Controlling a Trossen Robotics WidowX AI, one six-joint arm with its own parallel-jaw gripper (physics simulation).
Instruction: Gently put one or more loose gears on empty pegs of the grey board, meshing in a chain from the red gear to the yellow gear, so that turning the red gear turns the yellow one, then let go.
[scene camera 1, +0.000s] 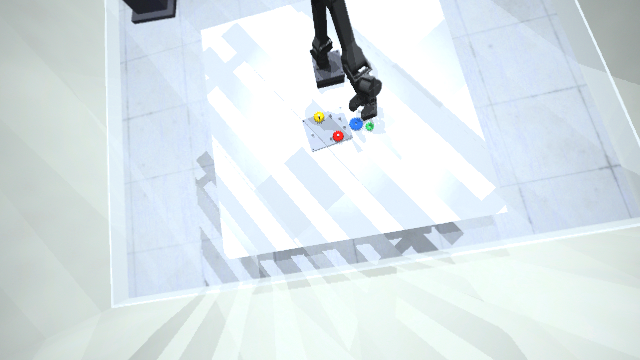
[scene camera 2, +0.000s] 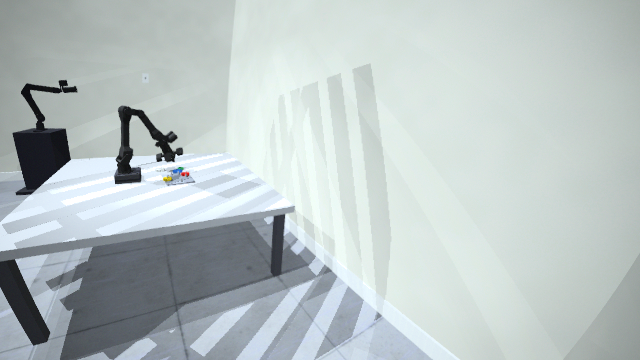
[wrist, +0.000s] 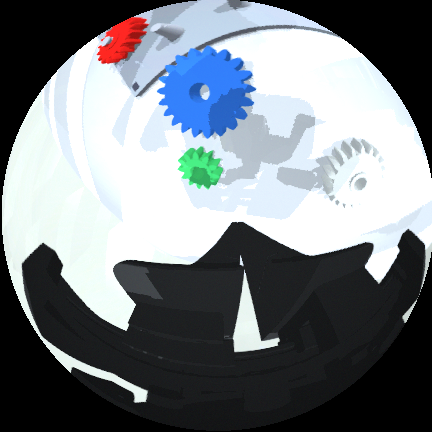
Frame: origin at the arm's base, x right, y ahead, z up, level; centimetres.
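Seen in the pictures: gripper, between the fingertips: (scene camera 2: 174, 162) (wrist: 236, 227); arm's base, origin of its link: (scene camera 1: 322, 63) (scene camera 2: 124, 172).
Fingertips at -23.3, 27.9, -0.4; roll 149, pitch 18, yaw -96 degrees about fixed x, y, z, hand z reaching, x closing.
Pixels of each thing's top centre, then the offset from my fingertips to it, as dx, dy, dz. "spot": a spot on its surface instead. Level surfaces: height alone.
- grey board, centre of its top: (scene camera 1: 326, 125) (scene camera 2: 176, 174) +23.0, +3.1, -2.1
- red gear, a spot on its surface: (scene camera 1: 338, 136) spot: +17.4, +8.7, -2.7
- yellow gear, centre of its top: (scene camera 1: 318, 115) (scene camera 2: 167, 177) +26.5, -2.5, -2.6
- blue gear, centre of its top: (wrist: 198, 92) (scene camera 1: 356, 123) +8.6, +2.5, -3.5
- small green gear, centre of its top: (wrist: 196, 172) (scene camera 1: 369, 125) +2.2, +4.3, -3.5
- white gear, centre of its top: (wrist: 359, 183) +3.5, -9.7, -3.5
- white table, height of its surface: dz -5.2
The grey board (scene camera 1: 322, 144) (wrist: 148, 69) lies on the table with several bare pegs. A red gear (scene camera 1: 338, 136) (scene camera 2: 185, 174) (wrist: 125, 40) and a yellow gear (scene camera 1: 319, 117) (scene camera 2: 167, 178) are on pegs. A blue gear (scene camera 1: 356, 124) (wrist: 185, 109) lies flat beside the board's edge, off the pegs. A small green gear (scene camera 1: 369, 126) (wrist: 200, 161) lies on the table near it. A white gear (wrist: 349, 172) lies to the right in the wrist view, hard to make out in the scene views. My gripper (scene camera 1: 362, 109) (scene camera 2: 170, 157) (wrist: 236, 227) is shut and empty, above the table near the loose gears.
The arm's base (scene camera 1: 328, 75) (scene camera 2: 128, 175) stands on the white table (scene camera 1: 370, 220) (scene camera 2: 200, 210) behind the board. A second arm (scene camera 2: 34, 106) stands on a dark pedestal (scene camera 2: 42, 155) beyond the table. A wall (scene camera 2: 450, 150) rises at the right in the second scene view.
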